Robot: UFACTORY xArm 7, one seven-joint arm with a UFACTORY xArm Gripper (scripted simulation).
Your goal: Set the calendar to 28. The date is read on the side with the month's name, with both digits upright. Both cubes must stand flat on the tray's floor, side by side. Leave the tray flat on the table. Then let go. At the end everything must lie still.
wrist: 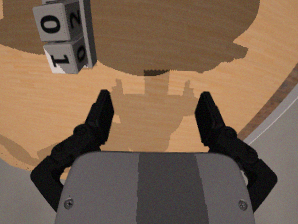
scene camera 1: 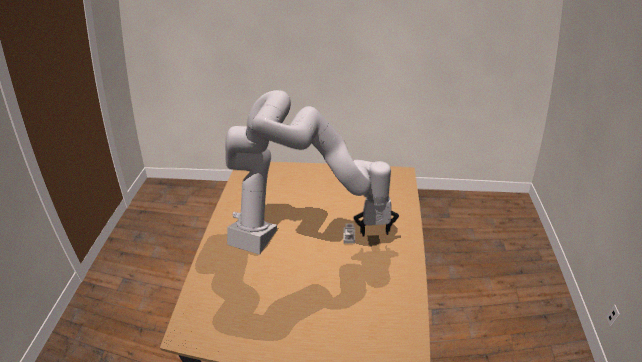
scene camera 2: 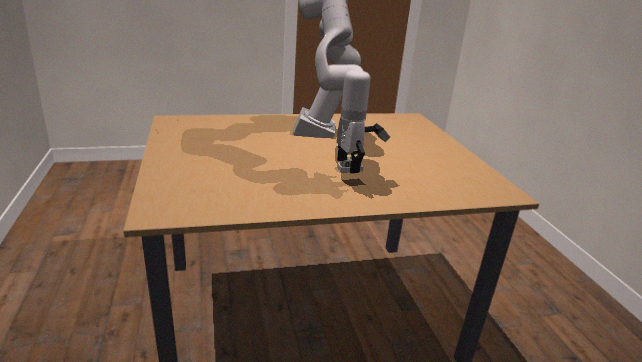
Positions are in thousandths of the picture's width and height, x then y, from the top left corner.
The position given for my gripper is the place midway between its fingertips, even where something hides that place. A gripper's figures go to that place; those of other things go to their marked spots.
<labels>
My gripper (wrist: 518, 453) is 13 cm from the lens. A cube (wrist: 220, 257): 15 cm from the lens.
</labels>
